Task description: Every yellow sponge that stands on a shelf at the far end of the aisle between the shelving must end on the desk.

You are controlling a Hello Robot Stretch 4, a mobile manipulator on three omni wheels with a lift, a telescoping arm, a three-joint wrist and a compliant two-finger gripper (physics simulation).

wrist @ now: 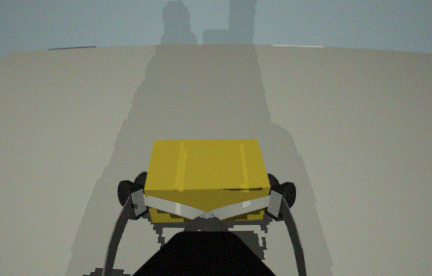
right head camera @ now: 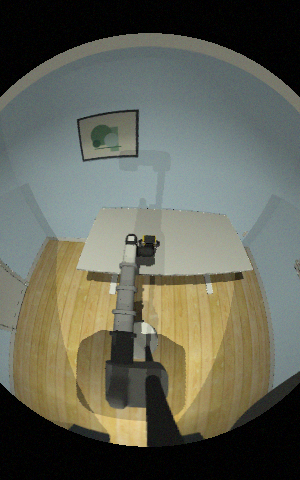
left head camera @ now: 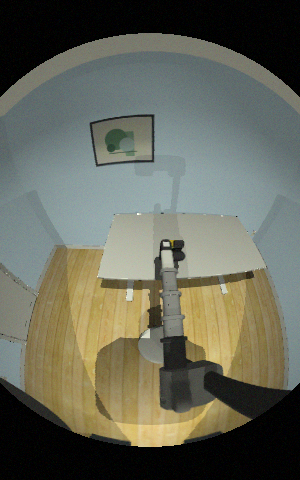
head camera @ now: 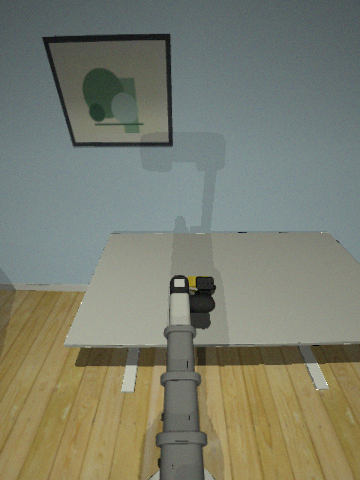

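Seen in the pictures: gripper, between the fingertips: (wrist: 206,188); robot's base, origin of its link: (right head camera: 137,338) (left head camera: 158,343).
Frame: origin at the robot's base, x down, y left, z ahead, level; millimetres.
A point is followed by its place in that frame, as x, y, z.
Observation:
A yellow block-shaped sponge (wrist: 207,165) {-789, -91, 732} (head camera: 192,281) {-789, -61, 733} sits between the two fingertips of my gripper (wrist: 206,188) {-750, -90, 737}, with a rubber pad pressed to each side. In the head views the wrist and arm hide most of it. My gripper is shut on this sponge and holds it level over the middle of the light grey desk (head camera: 280,280) {-693, -536, 814} (left head camera: 215,245) {-692, -523, 773} (right head camera: 200,240) {-692, -559, 807} (wrist: 370,125) {-692, -375, 901}. Dark shadow shows on the desk top close under the sponge; whether its underside touches the desk cannot be told. The shelving does not show in these views.
The telescoping arm (head camera: 180,405) {-1057, 1, 206} (left head camera: 171,300) {-1057, 1, 224} (right head camera: 125,300) {-1058, -5, 203} reaches out across the desk's front edge. A blue wall (head camera: 280,150) {-1224, -572, 1293} with a framed picture (head camera: 112,100) {-1459, 316, 1296} stands behind the desk. Wooden floor (head camera: 260,425) {27, -460, 349} lies in front. The desk's legs show below the front edge.

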